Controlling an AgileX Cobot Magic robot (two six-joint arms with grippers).
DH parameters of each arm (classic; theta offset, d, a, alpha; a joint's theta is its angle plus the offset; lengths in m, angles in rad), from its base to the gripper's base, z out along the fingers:
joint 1: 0 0.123 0 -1.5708
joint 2: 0.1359 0 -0.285 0
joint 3: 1.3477 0 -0.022 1.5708
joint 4: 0 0.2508 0 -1.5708
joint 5: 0 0 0.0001 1.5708
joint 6: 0 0.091 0 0
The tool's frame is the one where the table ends.
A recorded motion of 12 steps. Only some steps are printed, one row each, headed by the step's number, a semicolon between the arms.
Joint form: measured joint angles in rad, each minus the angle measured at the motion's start. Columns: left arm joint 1, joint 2, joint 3, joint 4, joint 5, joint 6; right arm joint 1, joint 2, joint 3, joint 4, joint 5, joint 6.
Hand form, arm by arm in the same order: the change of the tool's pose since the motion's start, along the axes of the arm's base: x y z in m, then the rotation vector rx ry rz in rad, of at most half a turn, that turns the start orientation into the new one. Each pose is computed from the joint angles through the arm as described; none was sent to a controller.
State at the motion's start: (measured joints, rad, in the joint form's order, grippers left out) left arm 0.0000 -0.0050 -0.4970 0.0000 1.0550 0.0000; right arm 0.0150 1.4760 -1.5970 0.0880 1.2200 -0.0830
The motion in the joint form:
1: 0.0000 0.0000 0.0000 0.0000 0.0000 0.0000; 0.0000 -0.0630 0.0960 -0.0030 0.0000 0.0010
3: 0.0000 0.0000 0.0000 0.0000 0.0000 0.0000; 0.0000 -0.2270 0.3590 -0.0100 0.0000 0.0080
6: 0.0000 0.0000 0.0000 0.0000 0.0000 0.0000; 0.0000 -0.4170 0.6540 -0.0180 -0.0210 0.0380
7: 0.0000 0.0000 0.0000 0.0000 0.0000 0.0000; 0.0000 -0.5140 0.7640 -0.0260 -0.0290 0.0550
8: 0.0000 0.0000 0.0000 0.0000 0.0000 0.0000; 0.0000 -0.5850 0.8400 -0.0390 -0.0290 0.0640
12: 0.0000 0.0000 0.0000 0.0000 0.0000 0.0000; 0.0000 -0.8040 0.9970 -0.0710 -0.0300 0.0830
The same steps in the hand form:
1: 0.0000 0.0000 0.0000 0.0000 0.0000 0.0000; -0.0182 -0.0005 -0.0094 -0.0029 0.0330 -0.0014
3: 0.0000 0.0000 0.0000 0.0000 0.0000 0.0000; -0.0673 -0.0019 -0.0427 -0.0081 0.1325 -0.0084
6: 0.0000 0.0000 0.0000 0.0000 0.0000 0.0000; -0.1234 -0.0034 -0.0869 -0.0045 0.2188 -0.0374
7: 0.0000 0.0000 0.0000 0.0000 0.0000 0.0000; -0.1488 -0.0045 -0.1017 -0.0053 0.2248 -0.0539
8: 0.0000 0.0000 0.0000 0.0000 0.0000 0.0000; -0.1669 -0.0059 -0.1131 -0.0146 0.2299 -0.0629
12: 0.0000 0.0000 0.0000 0.0000 0.0000 0.0000; -0.2120 -0.0093 -0.1334 -0.0347 0.1665 -0.0832

